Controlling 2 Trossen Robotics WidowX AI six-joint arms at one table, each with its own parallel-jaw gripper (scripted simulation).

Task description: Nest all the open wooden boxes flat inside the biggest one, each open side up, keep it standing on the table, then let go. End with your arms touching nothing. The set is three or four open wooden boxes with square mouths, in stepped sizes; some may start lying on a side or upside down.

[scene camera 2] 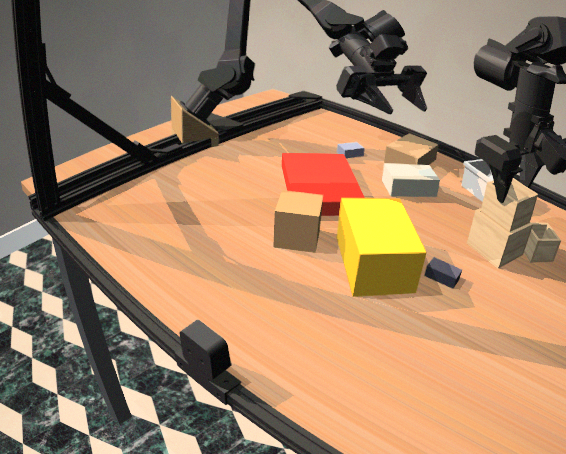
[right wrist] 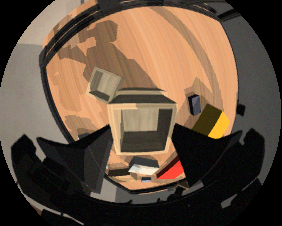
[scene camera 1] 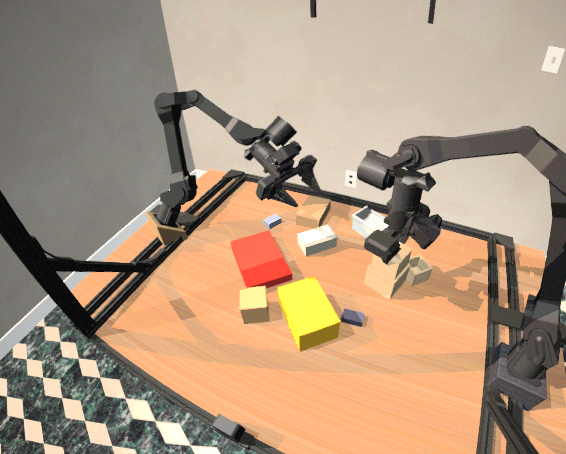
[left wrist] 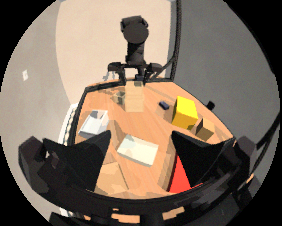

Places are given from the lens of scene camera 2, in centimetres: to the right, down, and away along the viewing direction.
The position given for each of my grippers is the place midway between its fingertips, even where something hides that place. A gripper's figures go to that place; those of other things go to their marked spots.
my left gripper (scene camera 2: 409, 111): 22, -20, 81
my right gripper (scene camera 2: 511, 197): 35, -4, 67
biggest wooden box (scene camera 2: 499, 247): 32, 3, 66
middle-sized wooden box (scene camera 2: 512, 214): 33, -2, 64
